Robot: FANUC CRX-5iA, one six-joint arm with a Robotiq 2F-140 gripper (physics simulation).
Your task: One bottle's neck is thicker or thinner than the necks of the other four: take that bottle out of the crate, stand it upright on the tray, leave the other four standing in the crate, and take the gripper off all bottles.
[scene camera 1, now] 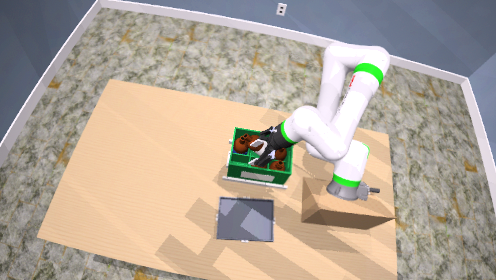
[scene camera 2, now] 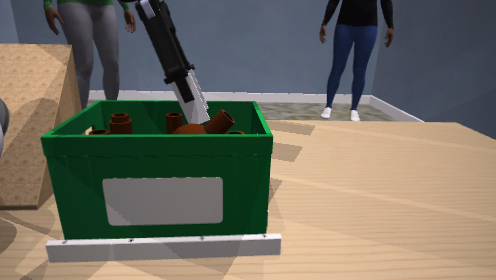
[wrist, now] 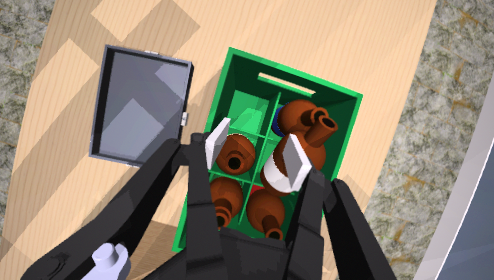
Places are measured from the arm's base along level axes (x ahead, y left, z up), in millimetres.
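Where they show: gripper, fingertip midpoint: (scene camera 1: pixel 252 154) (scene camera 2: pixel 200 116) (wrist: pixel 257 136); arm's base, link origin: (scene camera 1: pixel 342 193).
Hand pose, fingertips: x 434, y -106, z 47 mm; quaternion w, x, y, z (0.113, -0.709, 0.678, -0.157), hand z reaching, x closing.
Observation:
Each offset is from my fingertips to the top centre of the thing. "pt": to the spot under its first point.
The green crate @[dx -42, dy -26, dz +10 mm] (scene camera 1: pixel 283 176) (scene camera 2: pixel 160 160) (wrist: pixel 350 130) holds five brown bottles. One with a white label (scene camera 1: pixel 256 142) (scene camera 2: pixel 187 130) (wrist: pixel 278 172) lies slanted over the dividers, its neck near the corner bottle @[dx +50, dy -76, dz -2 mm] (scene camera 1: pixel 240 145) (wrist: pixel 295 117). The others are a middle bottle @[dx -43, dy +19, dz -2 mm] (wrist: pixel 235 150) and two near the robot-side end @[pt dx -109, dy +17, dz -40 mm] (wrist: pixel 225 196) @[pt dx -112, dy -53, dz -43 mm] (wrist: pixel 265 207); their necks point up. I cannot tell whose neck differs. My gripper (scene camera 1: pixel 258 151) (scene camera 2: pixel 197 115) (wrist: pixel 257 136) is partly open over the crate, with nothing held. In the wrist view its right pad overlaps the slanted bottle, its left pad sits beside the middle bottle.
The grey tray @[pt dx +28, dy +270, dz -159 mm] (scene camera 1: pixel 235 222) (wrist: pixel 125 100) lies beside the crate. White strips (scene camera 1: pixel 255 183) (scene camera 2: pixel 165 247) run along the crate's base. The robot's wooden base block (scene camera 1: pixel 345 219) (scene camera 2: pixel 30 125) stands at the other side. Two people stand behind the table in scene camera 2.

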